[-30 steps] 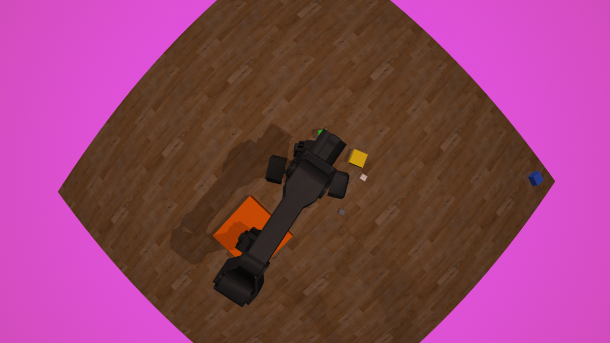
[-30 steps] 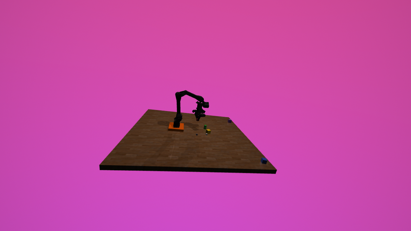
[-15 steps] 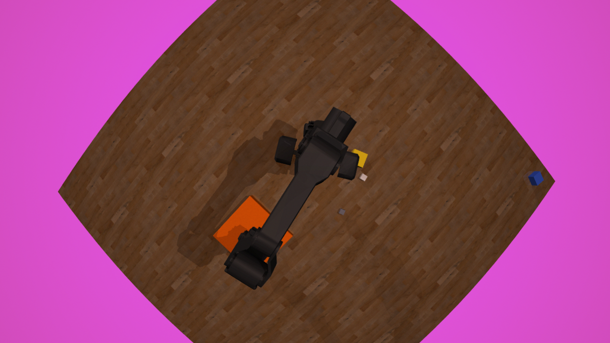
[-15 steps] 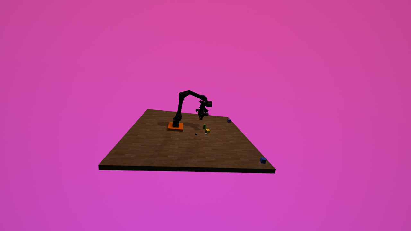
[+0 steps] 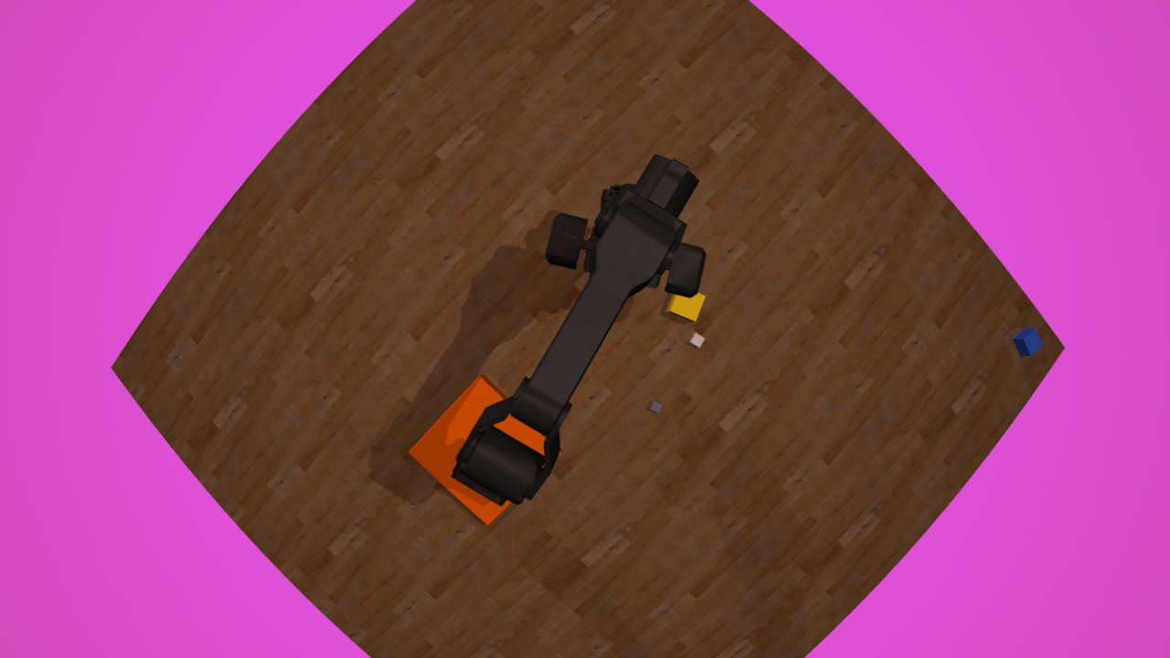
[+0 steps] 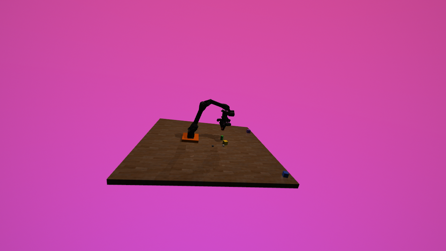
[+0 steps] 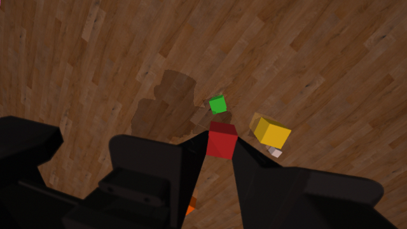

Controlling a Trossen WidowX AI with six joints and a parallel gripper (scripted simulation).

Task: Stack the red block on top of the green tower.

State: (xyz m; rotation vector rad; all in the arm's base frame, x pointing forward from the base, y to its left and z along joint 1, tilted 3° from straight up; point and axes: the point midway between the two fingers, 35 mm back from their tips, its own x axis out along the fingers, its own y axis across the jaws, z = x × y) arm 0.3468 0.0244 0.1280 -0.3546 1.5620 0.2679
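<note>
My gripper tip is 20 mm short of the yellow block, 110 mm to the left of it and 110 mm above it. From my gripper tip the other things lie so: small white block (20 mm behind, 160 mm to the right, 120 mm below); small grey block (130 mm behind, 160 mm to the right, 120 mm below); red block (right at my gripper tip).
</note>
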